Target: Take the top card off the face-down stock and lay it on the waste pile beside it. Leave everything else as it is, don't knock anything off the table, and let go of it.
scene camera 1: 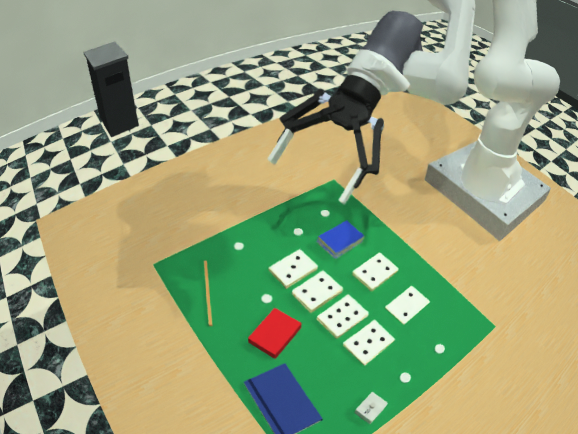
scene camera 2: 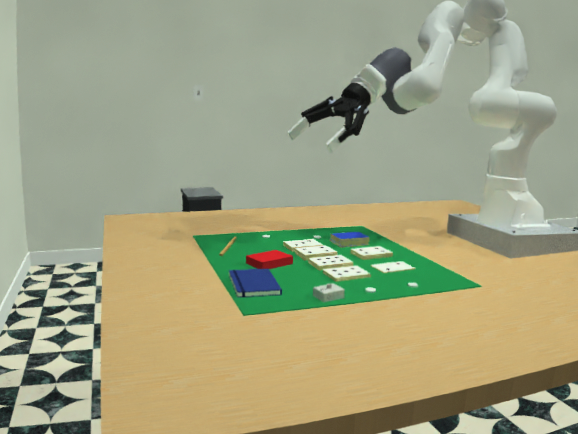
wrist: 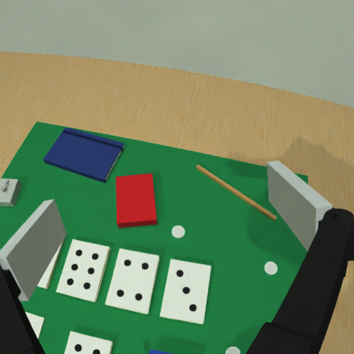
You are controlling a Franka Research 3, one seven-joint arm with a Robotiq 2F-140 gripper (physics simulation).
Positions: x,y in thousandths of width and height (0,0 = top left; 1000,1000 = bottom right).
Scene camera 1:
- my gripper: 529,418
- red box: 477,766
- green mat: 582,884
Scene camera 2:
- my gripper: 534,328
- blue notebook: 433,651
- green mat: 513,646
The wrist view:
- my gripper: 456,566
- red box: 383,575
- blue notebook: 264,442
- green mat: 626,651
